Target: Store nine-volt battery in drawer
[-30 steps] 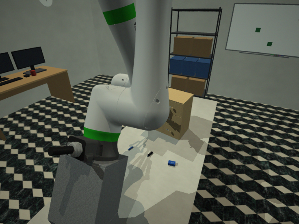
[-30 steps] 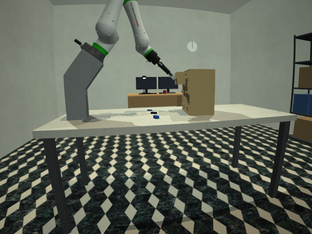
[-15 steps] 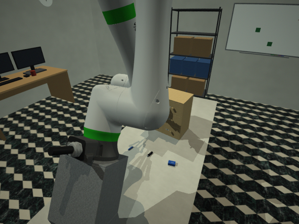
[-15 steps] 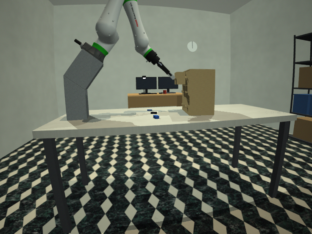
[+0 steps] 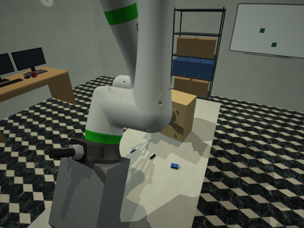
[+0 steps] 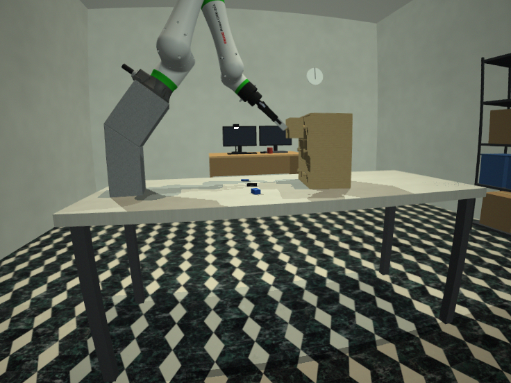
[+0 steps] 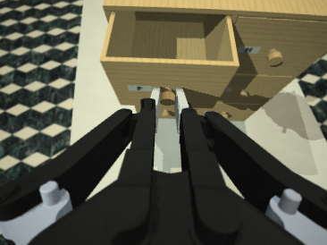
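Now: hand 16 cm past the blue nine-volt battery, 27 cm to the left of it and 29 cm above it. Also, from my hand: black cylinder (16 cm behind, 11 cm to the right, 29 cm below); then blue cylinder (18 cm behind, 4 cm to the left, 29 cm below).
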